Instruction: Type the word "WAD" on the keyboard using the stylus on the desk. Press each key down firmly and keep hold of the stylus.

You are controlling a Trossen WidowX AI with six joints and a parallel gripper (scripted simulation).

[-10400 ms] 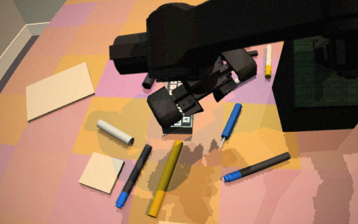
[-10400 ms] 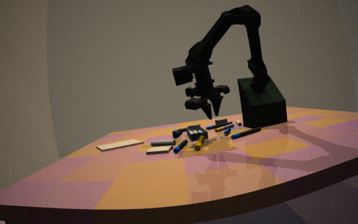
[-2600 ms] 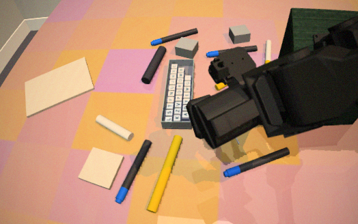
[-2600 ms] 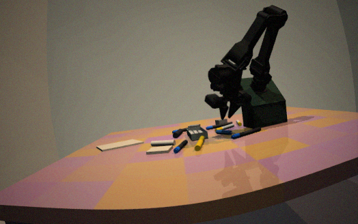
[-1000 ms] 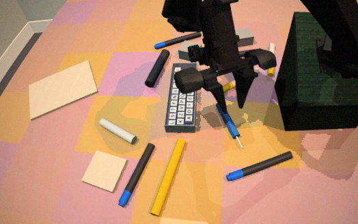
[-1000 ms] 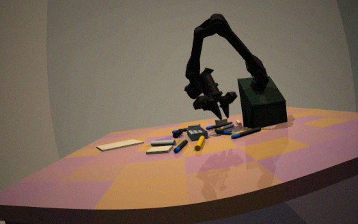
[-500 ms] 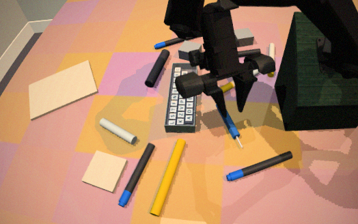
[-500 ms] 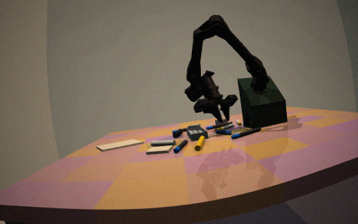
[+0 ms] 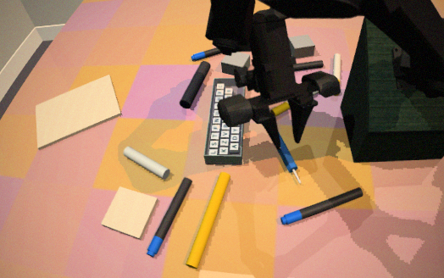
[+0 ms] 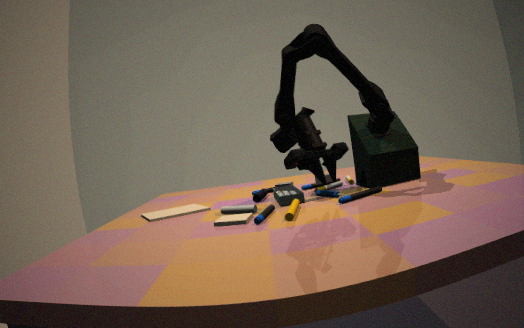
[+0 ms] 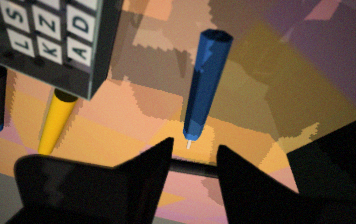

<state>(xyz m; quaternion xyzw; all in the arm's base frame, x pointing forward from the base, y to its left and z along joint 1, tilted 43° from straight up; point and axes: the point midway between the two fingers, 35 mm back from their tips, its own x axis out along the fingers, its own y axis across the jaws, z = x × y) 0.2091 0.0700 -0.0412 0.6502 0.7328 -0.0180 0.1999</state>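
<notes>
The stylus lies 30 mm below my gripper tip and 20 mm to the left of it. The rest, counted from my gripper tip: yellow marker: 130 mm ahead, 100 mm to the left, 30 mm below; black cylinder: 190 mm to the right, 160 mm ahead, 30 mm below; white cylinder: 240 mm ahead, 30 mm below, 10 mm to the right.
</notes>
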